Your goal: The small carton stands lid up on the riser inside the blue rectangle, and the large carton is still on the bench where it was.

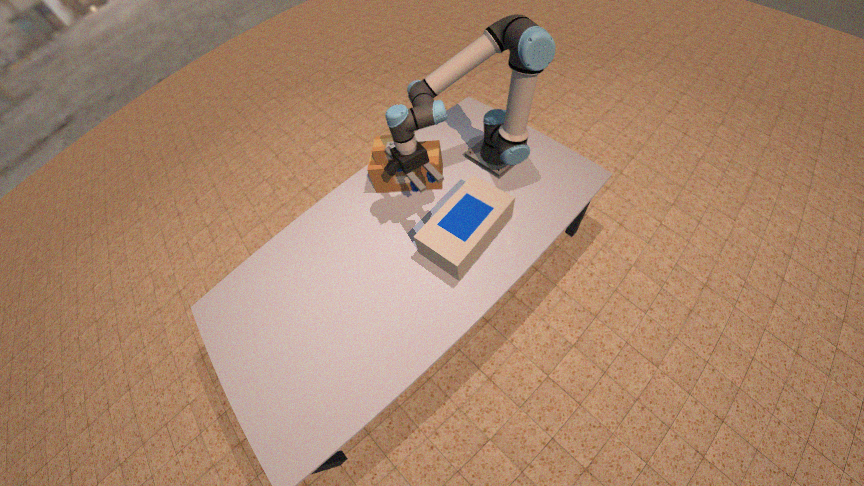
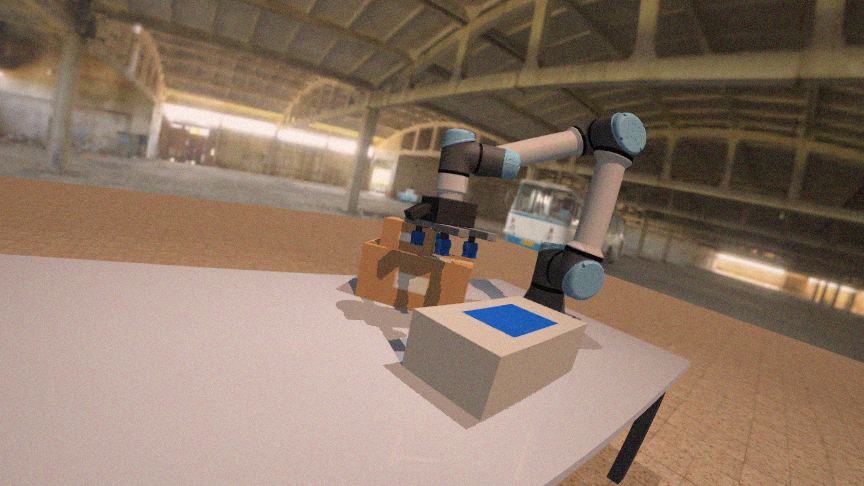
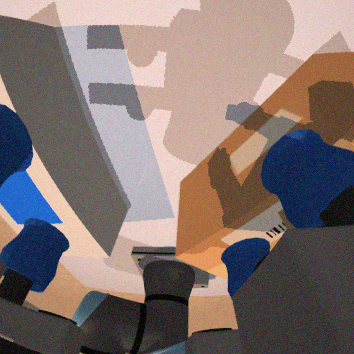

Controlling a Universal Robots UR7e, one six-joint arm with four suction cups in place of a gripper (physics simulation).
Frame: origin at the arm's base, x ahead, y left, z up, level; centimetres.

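Seen in the pictures: hand, its tool point: [image 1: 415, 173] [image 2: 441, 250] [image 3: 142, 212]; arm's base, origin of its link: [image 1: 496, 153] [image 3: 168, 272].
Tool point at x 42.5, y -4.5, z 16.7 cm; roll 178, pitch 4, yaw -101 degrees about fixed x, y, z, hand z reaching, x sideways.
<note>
Pixels of each thing's top centre, then the offset from my tool point to it. "*": a spot on its surface instead. Level surfaces: height alone.
- large brown carton, centre of its top: [image 3: 324, 216] [image 2: 421, 251] [image 1: 403, 154] dx -6.1, dy -16.4, dz -4.3 cm
- grey bench, height of its surface: dz -19.7 cm
- small carton, centre of its top: [image 2: 413, 222] [image 1: 390, 141] dx -3.1, dy -18.9, dz +3.5 cm
- beige riser, centre of its top: [image 3: 3, 179] [image 2: 512, 318] [image 1: 465, 216] dx -2.5, dy +24.0, dz -7.7 cm
- blue rectangle, centre of its top: [image 3: 3, 179] [image 2: 512, 318] [image 1: 465, 216] dx -2.5, dy +24.0, dz -7.7 cm
- pale grey strip, a spot on its surface: [image 1: 442, 206] * dx +0.3, dy +14.4, dz -7.7 cm
The large brown carton [image 1: 381, 178] [image 2: 374, 281] [image 3: 200, 211] stands on the grey bench [image 1: 302, 313] [image 2: 180, 363] near the arm's base. The small carton [image 1: 380, 147] [image 2: 392, 229] stands right behind it, mostly hidden. My suction gripper [image 1: 414, 175] [image 2: 444, 241] [image 3: 149, 207] hovers just above the large carton's top near its edge toward the riser. Its blue cups show a small gap, and nothing hangs from them. The beige riser [image 1: 465, 254] [image 2: 483, 368] with the blue rectangle [image 1: 465, 216] [image 2: 510, 318] [image 3: 21, 200] on top stands beside the cartons, and nothing stands on it.
A pale grey strip [image 1: 438, 202] [image 3: 119, 140] lies flat on the bench between the cartons and the riser. The arm's base [image 1: 498, 153] [image 2: 564, 278] is bolted at the bench's far corner. The bench edges drop to a tiled floor.
</note>
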